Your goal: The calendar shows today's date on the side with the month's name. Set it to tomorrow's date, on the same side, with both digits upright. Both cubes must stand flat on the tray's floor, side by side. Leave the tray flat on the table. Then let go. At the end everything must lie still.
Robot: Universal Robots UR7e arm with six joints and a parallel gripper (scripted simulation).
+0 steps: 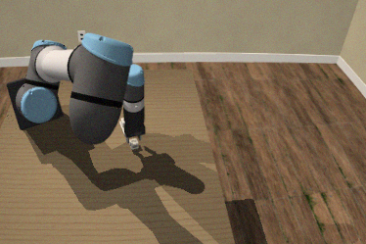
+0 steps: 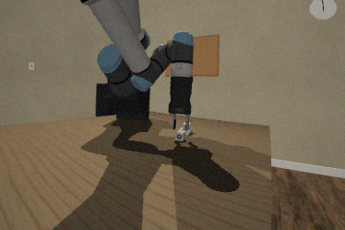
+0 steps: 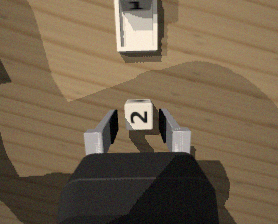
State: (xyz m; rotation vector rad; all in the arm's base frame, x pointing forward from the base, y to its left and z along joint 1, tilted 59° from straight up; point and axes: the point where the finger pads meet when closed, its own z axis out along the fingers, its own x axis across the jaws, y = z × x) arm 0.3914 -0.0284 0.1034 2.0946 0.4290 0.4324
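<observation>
Now: the white digit cube 40 mm below my hand. From my hand the other things lie so: white tray: 20 mm behind, 100 mm to the left, 50 mm below.
</observation>
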